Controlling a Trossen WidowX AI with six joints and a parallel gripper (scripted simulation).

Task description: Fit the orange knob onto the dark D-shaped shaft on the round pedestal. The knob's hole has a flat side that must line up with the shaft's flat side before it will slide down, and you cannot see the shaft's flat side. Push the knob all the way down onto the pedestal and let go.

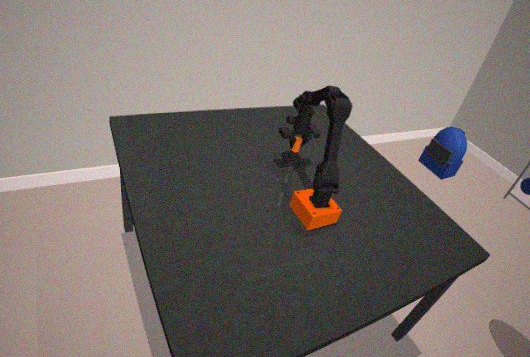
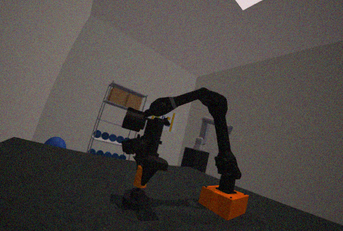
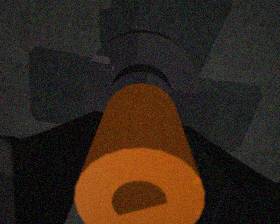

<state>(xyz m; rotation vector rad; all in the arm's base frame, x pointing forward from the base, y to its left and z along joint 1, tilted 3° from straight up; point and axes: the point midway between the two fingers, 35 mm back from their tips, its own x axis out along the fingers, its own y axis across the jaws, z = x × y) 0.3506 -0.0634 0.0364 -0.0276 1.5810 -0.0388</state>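
My gripper tip is 20 mm below the orange knob. From my gripper tip the other things lie so: round pedestal (40 mm below).
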